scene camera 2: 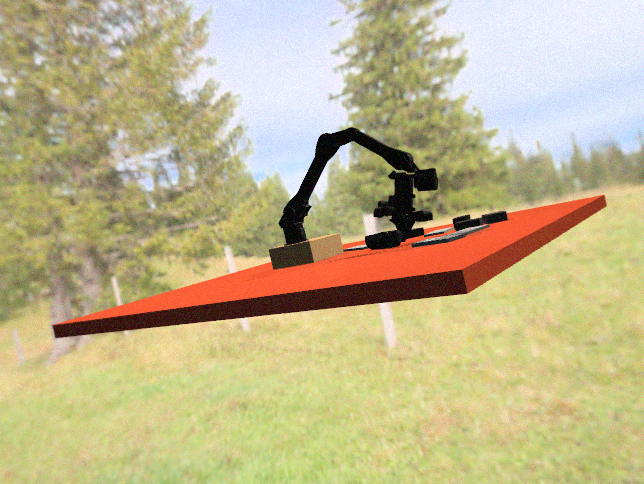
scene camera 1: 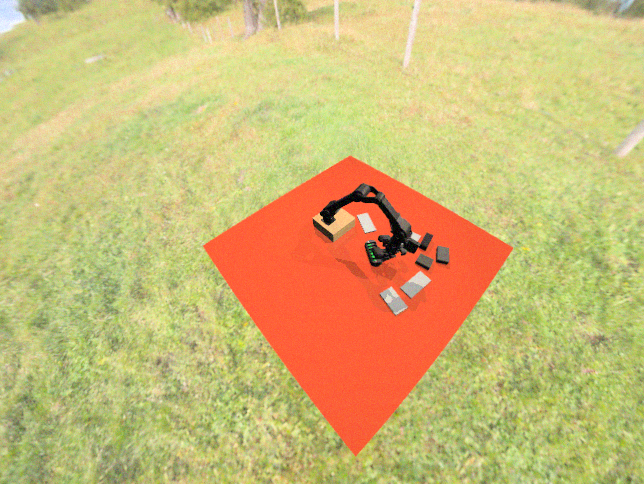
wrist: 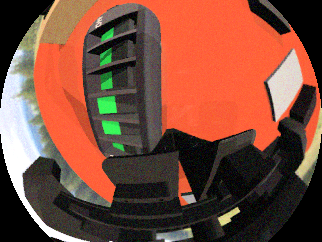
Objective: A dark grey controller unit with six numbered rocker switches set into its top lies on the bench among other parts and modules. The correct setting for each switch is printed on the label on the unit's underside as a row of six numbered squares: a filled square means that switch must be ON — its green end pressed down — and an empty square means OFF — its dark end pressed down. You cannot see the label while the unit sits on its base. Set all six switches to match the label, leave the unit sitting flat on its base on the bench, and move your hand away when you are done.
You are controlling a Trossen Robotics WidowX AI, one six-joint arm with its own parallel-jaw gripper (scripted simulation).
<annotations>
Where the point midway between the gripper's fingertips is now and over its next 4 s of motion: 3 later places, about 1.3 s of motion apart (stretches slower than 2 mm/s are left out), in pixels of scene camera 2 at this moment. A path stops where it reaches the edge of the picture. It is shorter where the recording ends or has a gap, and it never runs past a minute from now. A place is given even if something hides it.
My gripper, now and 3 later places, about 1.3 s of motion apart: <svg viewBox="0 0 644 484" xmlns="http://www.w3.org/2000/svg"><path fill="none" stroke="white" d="M403 241L393 244L395 223L355 234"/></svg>
</annotations>
